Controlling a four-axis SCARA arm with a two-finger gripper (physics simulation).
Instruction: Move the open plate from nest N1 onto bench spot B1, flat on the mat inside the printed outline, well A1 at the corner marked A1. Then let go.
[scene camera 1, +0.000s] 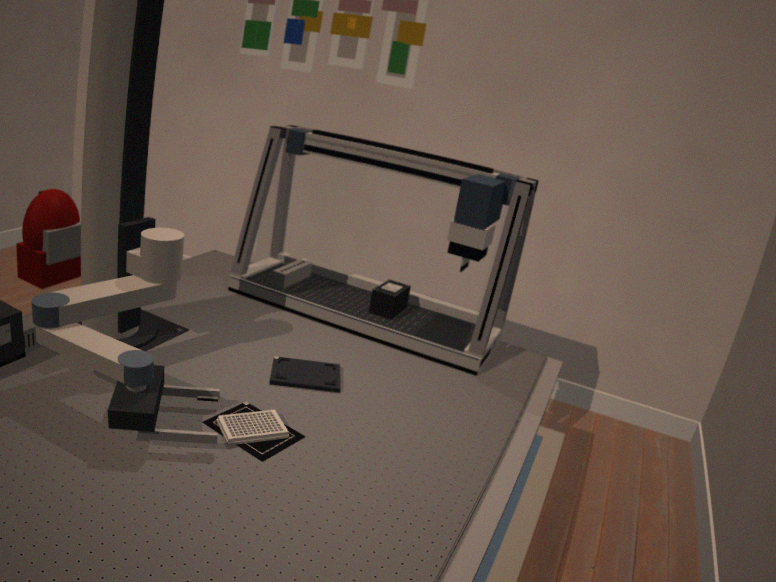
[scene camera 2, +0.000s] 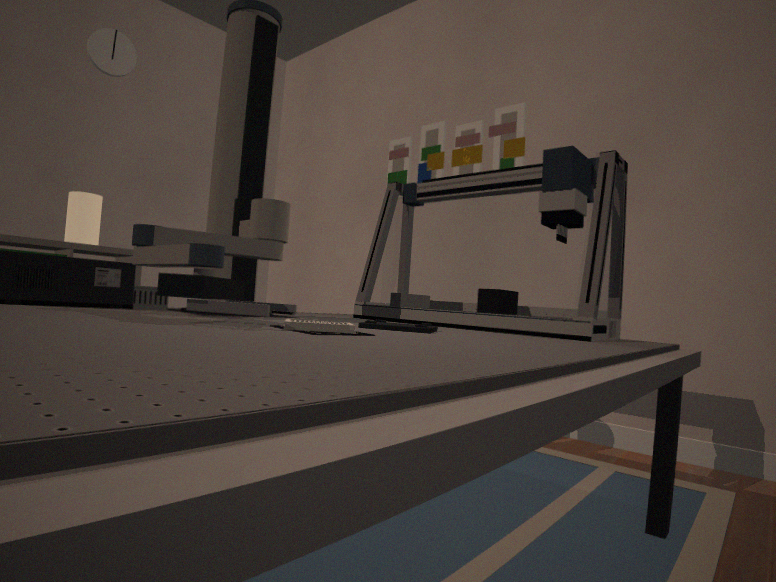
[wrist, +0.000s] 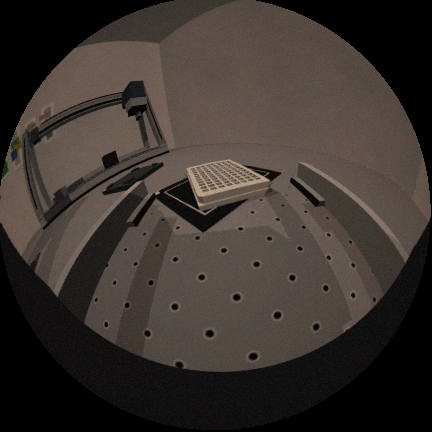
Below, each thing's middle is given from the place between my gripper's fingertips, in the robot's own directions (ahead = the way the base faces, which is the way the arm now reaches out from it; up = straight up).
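White well plate (scene camera 1: 241, 428): my hand 4 cm to the right of it, 5 cm short of it, 2 cm above it. Black box (scene camera 1: 385, 305): 74 cm to the left of my hand, 5 cm ahead, 5 cm above. Going by middles, white well plate nearest to my hand of the things named here.
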